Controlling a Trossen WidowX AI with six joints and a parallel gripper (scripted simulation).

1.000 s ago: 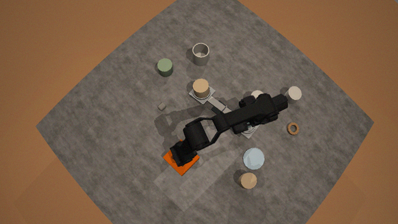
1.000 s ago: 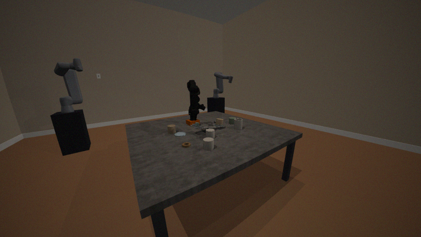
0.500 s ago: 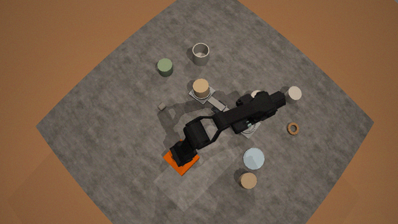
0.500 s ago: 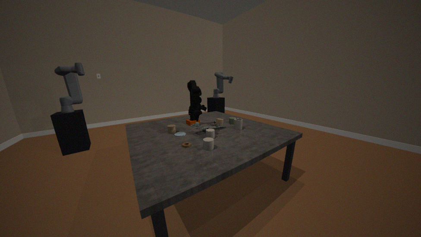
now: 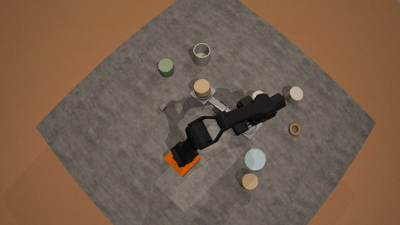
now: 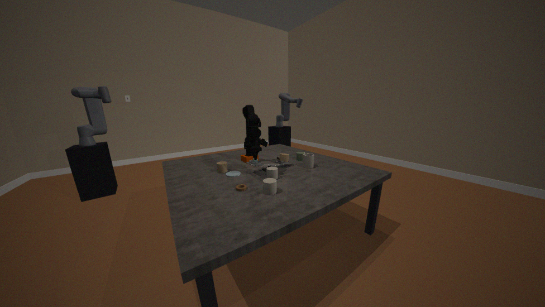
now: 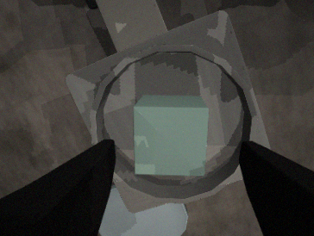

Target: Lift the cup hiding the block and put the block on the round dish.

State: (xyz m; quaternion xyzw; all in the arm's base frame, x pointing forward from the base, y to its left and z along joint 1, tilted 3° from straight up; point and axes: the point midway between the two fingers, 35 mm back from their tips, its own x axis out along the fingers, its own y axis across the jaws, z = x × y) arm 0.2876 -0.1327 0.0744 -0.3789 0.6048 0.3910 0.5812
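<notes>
The teal block is 10 mm below my gripper tip. Also, from my gripper tip: pale blue round dish 80 mm behind, 120 mm to the right, 100 mm below; then tan cup 280 mm to the left, 40 mm below; then small balance 120 mm to the left, 60 mm below.
</notes>
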